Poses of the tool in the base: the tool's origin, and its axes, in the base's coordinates. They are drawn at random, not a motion.
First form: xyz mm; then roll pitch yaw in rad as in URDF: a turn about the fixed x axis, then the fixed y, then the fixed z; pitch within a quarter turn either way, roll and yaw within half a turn.
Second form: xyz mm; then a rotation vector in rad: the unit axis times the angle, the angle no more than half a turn. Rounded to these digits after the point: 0 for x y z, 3 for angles.
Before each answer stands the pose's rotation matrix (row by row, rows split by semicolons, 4 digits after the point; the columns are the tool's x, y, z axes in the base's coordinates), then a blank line. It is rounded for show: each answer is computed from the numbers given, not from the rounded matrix.
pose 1, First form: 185 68 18 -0.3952 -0.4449 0.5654
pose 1, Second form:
0.7622 -0.3546 -0.5416; 0.4836 0.8681 0.1123; 0.4304 -0.3475 0.8331

185 68 18 -0.253 -0.535 0.461
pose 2, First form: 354 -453 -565 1.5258 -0.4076 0.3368
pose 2, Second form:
0.8665 -0.3886 0.3133; 0.3034 -0.0884 -0.9488; 0.3964 0.9171 0.0413

354 -453 -565 1.556 -0.069 0.577
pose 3, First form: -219 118 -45 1.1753 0.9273 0.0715
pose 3, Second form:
0.5985 0.7088 0.3734; 0.0429 0.4370 -0.8984; -0.8000 0.5537 0.2312

-219 118 -45 1.053 0.851 -0.483
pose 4, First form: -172 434 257 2.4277 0.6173 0.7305
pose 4, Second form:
0.6074 0.7866 0.1110; 0.5441 -0.3101 -0.7796; -0.5788 0.5339 -0.6163

-172 434 257 2.002 1.051 -0.370
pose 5, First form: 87 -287 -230 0.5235 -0.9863 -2.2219
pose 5, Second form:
-0.3344 0.9416 0.0401; -0.4389 -0.1933 0.8775; 0.8340 0.2758 0.4779

87 -287 -230 -0.750 -0.990 -1.722
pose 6, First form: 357 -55 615 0.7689 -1.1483 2.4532
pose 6, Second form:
-0.3167 0.0332 0.9480; 0.2605 -0.9579 0.1206; 0.9121 0.2851 0.2947

357 -55 615 1.745 0.381 2.410
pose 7, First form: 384 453 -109 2.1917 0.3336 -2.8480
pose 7, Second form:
-0.9044 -0.4233 -0.0530; -0.2734 0.4798 0.8337; -0.3274 0.7685 -0.5497

384 453 -109 -0.608 2.561 1.399
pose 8, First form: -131 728 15 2.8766 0.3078 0.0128
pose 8, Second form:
0.9529 0.0917 -0.2890; 0.0122 -0.9640 -0.2656; -0.3030 0.2496 -0.9197

-131 728 15 2.843 0.077 -0.439
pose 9, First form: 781 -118 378 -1.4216 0.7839 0.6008
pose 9, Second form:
0.5842 -0.6600 -0.4725; 0.4003 -0.2721 0.8750; -0.7060 -0.7003 0.1053

781 -118 378 -1.537 0.228 1.034
